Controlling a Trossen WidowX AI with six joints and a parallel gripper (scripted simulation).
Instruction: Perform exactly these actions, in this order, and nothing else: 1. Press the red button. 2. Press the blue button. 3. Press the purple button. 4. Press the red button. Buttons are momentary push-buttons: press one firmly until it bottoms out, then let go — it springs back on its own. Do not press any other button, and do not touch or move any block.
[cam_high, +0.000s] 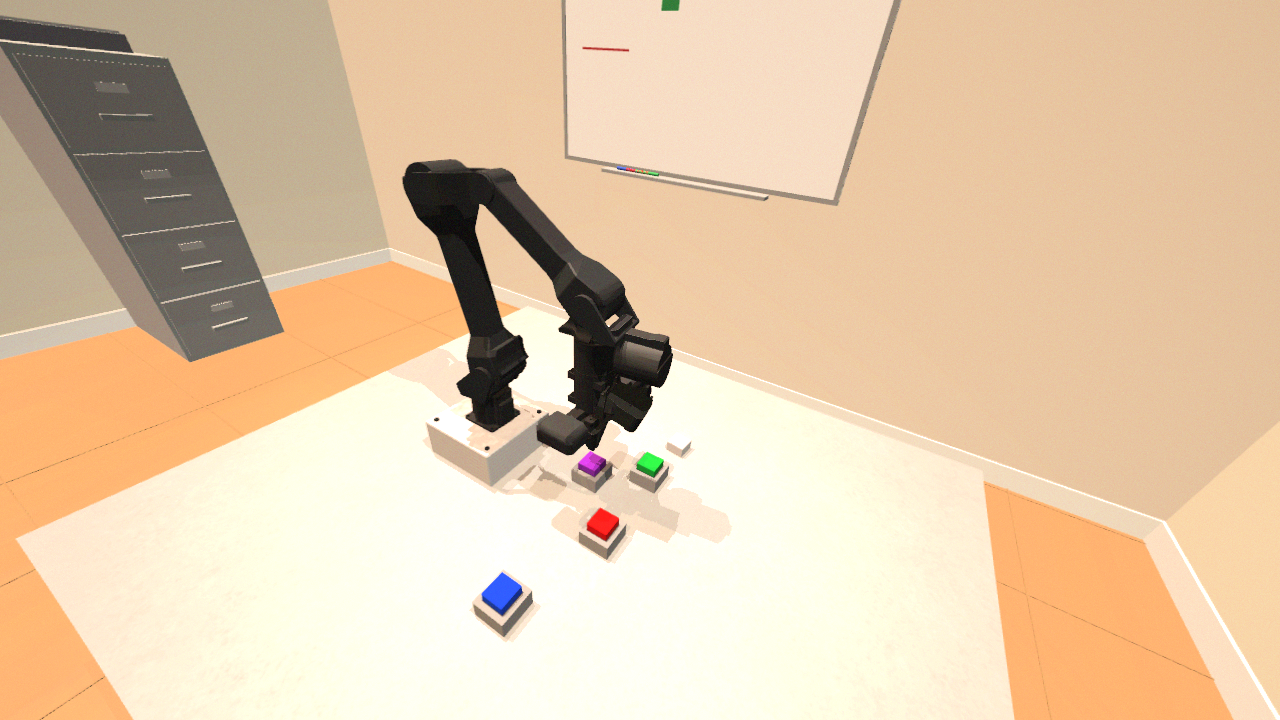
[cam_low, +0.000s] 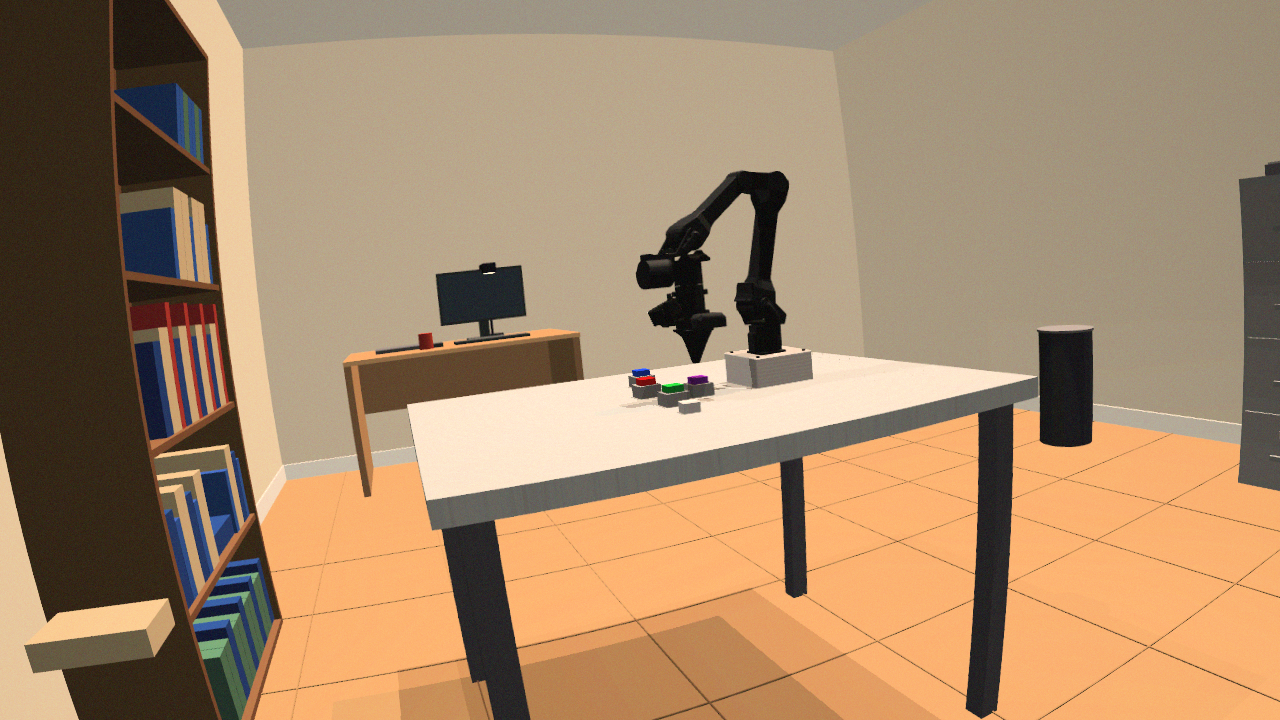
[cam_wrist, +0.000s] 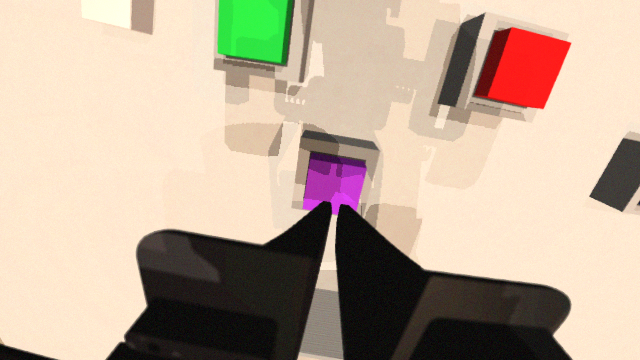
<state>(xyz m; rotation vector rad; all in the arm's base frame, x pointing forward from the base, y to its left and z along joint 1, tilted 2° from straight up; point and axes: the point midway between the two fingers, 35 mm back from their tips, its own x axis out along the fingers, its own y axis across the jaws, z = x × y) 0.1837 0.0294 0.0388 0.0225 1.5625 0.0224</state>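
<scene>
My gripper tip is 30 mm above the purple button. From my gripper tip the other things lie so: small white block: 90 mm ahead, 140 mm to the left, 60 mm below; then green button: 80 mm ahead, 50 mm to the left, 30 mm below; then red button: 80 mm ahead, 80 mm to the right, 30 mm below.
</scene>
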